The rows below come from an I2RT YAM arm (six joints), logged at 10 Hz.
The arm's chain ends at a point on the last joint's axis. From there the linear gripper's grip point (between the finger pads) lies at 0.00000 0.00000 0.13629 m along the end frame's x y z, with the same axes.
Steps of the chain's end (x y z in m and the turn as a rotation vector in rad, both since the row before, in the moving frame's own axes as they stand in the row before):
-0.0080 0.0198 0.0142 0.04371 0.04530 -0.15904
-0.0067 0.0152 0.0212 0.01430 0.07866 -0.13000
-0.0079 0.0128 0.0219 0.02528 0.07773 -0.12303
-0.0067 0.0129 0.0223 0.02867 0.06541 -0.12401
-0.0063 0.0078 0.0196 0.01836 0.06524 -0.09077
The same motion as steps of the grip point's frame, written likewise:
-0.0023 0.0134 0.0139 0.04371 0.04530 -0.15904
0.0039 0.0126 0.0208 0.01430 0.07866 -0.13000
0.0024 0.0087 0.0214 0.02528 0.07773 -0.12303
0.0019 0.0085 0.0220 0.02867 0.06541 -0.12401
0.0025 0.0049 0.0193 0.01836 0.06524 -0.09077

